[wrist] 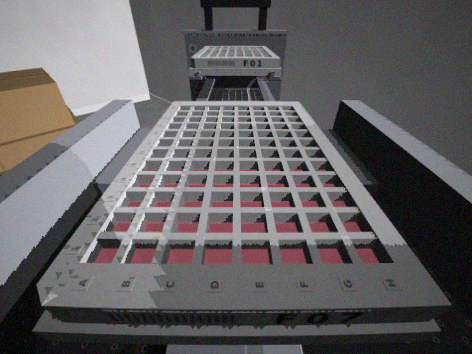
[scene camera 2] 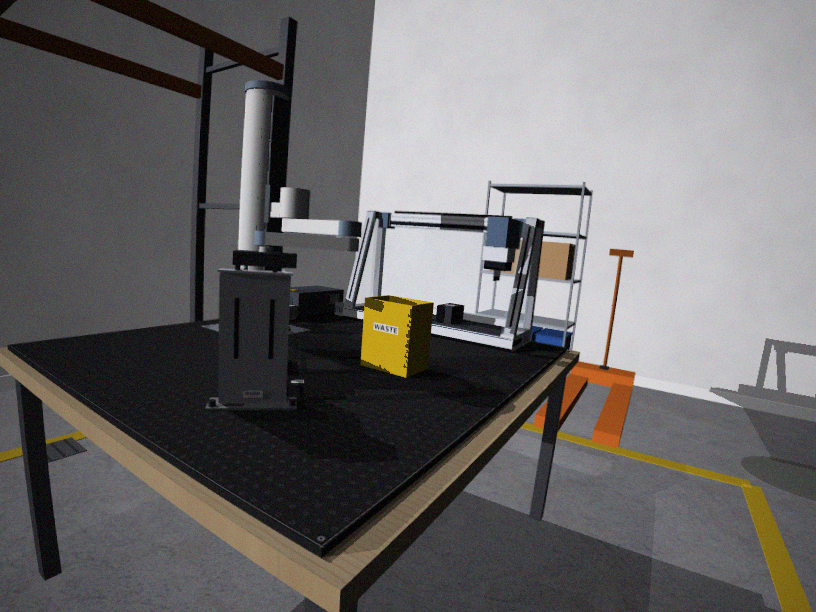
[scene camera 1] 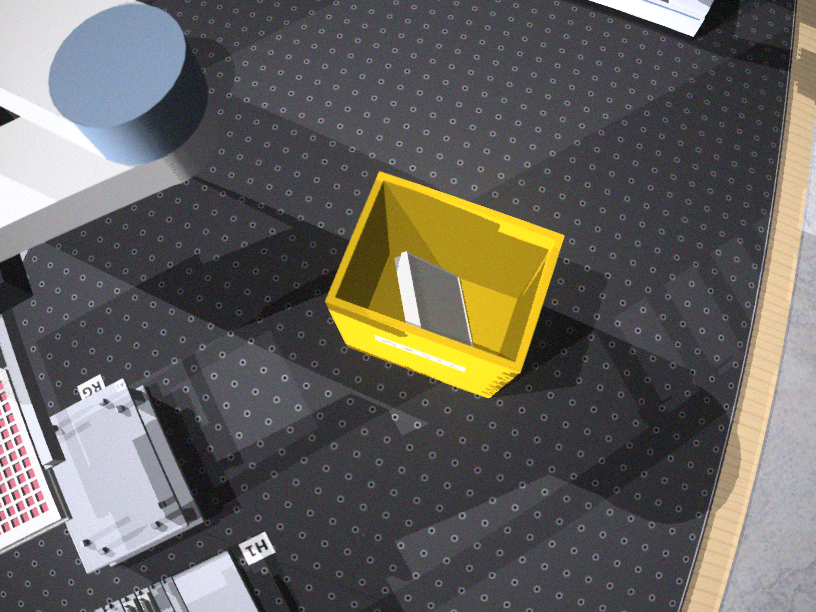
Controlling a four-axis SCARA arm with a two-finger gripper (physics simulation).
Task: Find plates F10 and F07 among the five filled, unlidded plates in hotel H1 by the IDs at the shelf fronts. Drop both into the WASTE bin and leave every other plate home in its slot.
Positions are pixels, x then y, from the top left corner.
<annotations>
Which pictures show the plate F01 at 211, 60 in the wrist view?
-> The wrist view only.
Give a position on a plate F10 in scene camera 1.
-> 432, 298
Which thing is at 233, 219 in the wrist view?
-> A plate F07.
</annotations>
